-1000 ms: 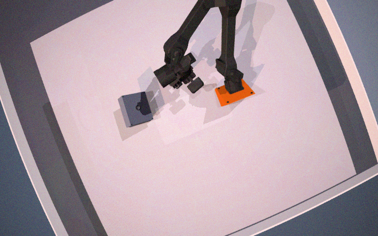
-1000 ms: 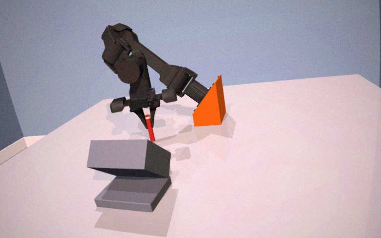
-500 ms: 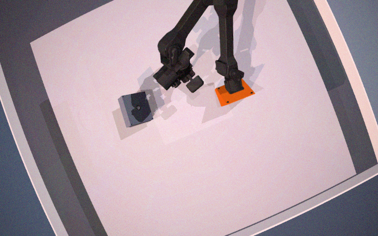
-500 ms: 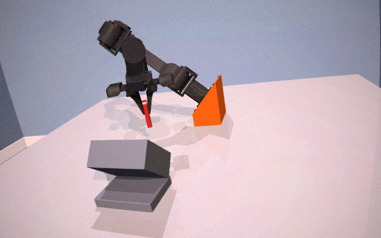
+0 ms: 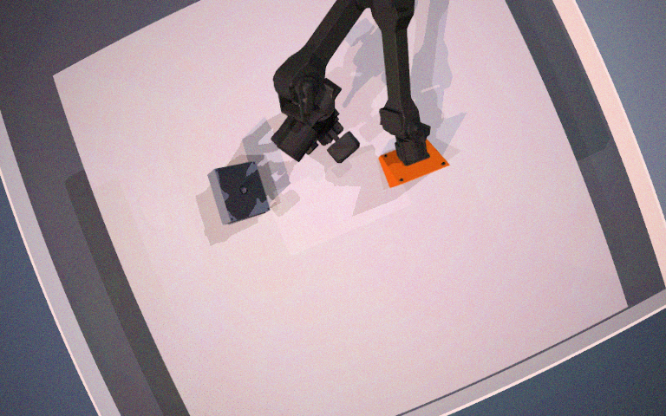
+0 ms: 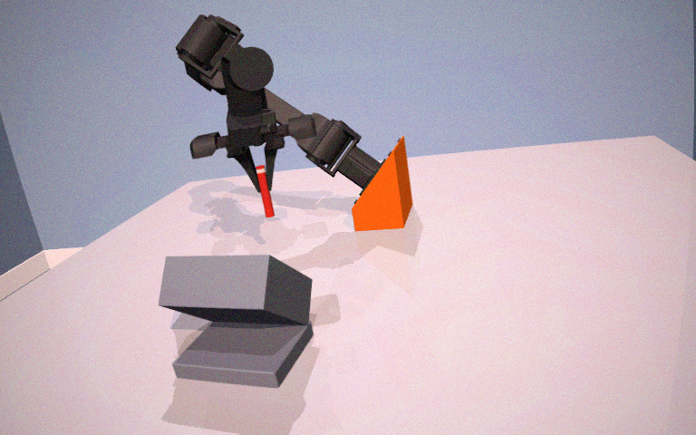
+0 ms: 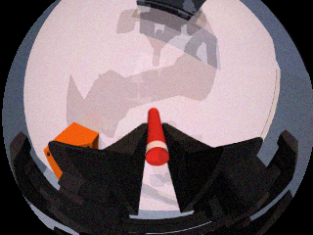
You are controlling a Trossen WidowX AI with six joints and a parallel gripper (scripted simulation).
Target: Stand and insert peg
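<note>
The panel is 250 mm ahead of my gripper tip, 60 mm to the left of it and 50 mm below it. Also, from my gripper tip: grey foot (260 mm ahead, 60 mm to the left, 110 mm below); then red peg (20 mm above).
</note>
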